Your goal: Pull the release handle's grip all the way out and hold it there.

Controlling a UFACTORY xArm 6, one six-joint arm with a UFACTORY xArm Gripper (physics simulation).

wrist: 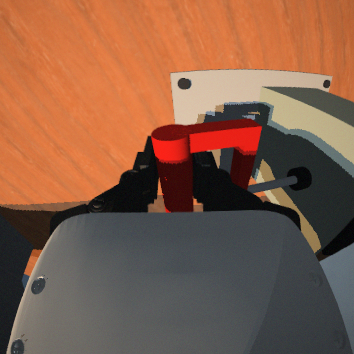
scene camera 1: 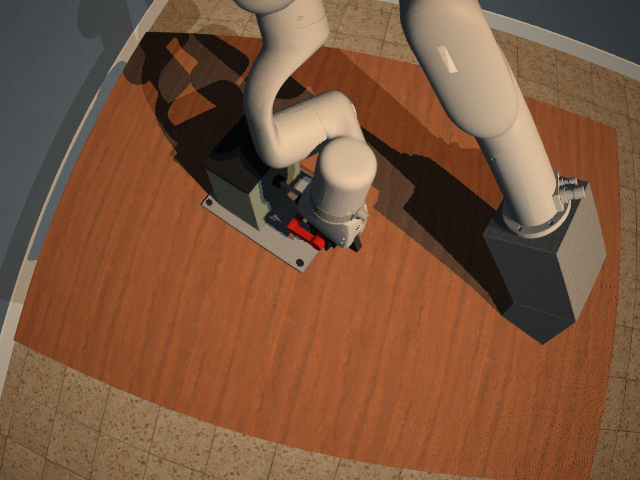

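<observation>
The red release handle (scene camera 1: 305, 233) (wrist: 225, 137) stands out from its grey-green housing (scene camera 1: 233, 198) (wrist: 315, 112). Its grip (wrist: 175, 175) is a thick red round bar, joined by a side arm to a crosspiece nearer the housing. My gripper (wrist: 174, 151) has its two black fingers on either side of the grip, pressed against it, and is shut on it. A thin grey rod with a black collar (wrist: 300, 178) shows between the handle and the housing. In the scene view the gripper body hides most of the grip and the fingertips.
The housing stands on a pale base plate (scene camera 1: 258, 240) (wrist: 220, 80) with dark bolts at its corners. The plate lies on the wooden table (scene camera 1: 310, 361) (wrist: 75, 75). The arm's grey pedestal (scene camera 1: 527, 273) stands at the right. The arm casts dark shadows over the table's far side.
</observation>
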